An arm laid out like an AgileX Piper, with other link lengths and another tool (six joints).
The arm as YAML. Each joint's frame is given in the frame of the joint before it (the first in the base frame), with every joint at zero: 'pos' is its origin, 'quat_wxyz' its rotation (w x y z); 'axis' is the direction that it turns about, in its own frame. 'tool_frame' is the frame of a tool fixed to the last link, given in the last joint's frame.
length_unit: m
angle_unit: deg
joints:
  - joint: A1
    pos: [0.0, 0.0, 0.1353]
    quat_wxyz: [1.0, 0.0, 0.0, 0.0]
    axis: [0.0, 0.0, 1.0]
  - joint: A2
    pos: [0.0, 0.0, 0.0]
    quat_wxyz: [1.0, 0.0, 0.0, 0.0]
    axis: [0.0, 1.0, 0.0]
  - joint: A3
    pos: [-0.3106, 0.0, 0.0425]
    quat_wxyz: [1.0, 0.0, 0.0, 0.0]
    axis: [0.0, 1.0, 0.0]
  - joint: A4
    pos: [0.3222, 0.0, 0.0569]
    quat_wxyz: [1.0, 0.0, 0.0, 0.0]
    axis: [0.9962, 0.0, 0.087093]
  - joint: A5
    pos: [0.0, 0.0, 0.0]
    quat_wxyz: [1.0, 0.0, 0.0, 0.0]
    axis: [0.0, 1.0, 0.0]
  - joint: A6
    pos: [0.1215, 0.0, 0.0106]
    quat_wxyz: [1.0, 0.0, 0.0, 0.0]
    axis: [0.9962, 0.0, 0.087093]
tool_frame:
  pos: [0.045, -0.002, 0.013]
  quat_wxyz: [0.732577, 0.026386, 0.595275, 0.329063]
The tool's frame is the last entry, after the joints.
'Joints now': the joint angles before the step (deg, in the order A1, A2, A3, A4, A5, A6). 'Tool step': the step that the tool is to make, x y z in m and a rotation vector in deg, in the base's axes. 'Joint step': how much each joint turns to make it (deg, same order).
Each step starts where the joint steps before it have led.
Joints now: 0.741 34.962 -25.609 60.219 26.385 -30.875
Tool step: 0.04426 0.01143 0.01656 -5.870 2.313 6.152
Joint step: 0.002 12.974 -10.009 -0.470 4.503 -6.794
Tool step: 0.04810 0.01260 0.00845 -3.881 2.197 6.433
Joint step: 0.169 12.440 -10.159 -0.357 4.844 -5.229
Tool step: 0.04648 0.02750 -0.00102 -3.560 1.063 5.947
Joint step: 3.836 11.204 -9.384 -2.119 0.919 -2.118
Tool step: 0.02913 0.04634 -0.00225 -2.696 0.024 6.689
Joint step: 6.071 8.367 -7.879 -2.575 0.000 -0.201
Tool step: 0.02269 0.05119 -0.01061 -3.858 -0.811 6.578
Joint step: 6.072 8.031 -7.388 -3.684 -0.575 -0.337
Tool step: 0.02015 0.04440 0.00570 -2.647 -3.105 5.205
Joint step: 4.441 6.660 -8.673 -3.500 0.000 -0.121
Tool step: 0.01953 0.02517 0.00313 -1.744 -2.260 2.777
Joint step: 1.870 5.325 -7.185 -2.555 0.645 -0.040
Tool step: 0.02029 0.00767 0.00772 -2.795 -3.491 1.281
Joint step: 0.248 3.792 -6.366 -3.977 0.699 -0.090
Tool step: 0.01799 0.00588 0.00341 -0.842 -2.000 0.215
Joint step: 0.001 3.358 -4.940 -1.582 0.107 0.001
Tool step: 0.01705 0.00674 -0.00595 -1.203 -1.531 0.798
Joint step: 0.000 3.673 -4.179 -0.749 0.095 -1.285
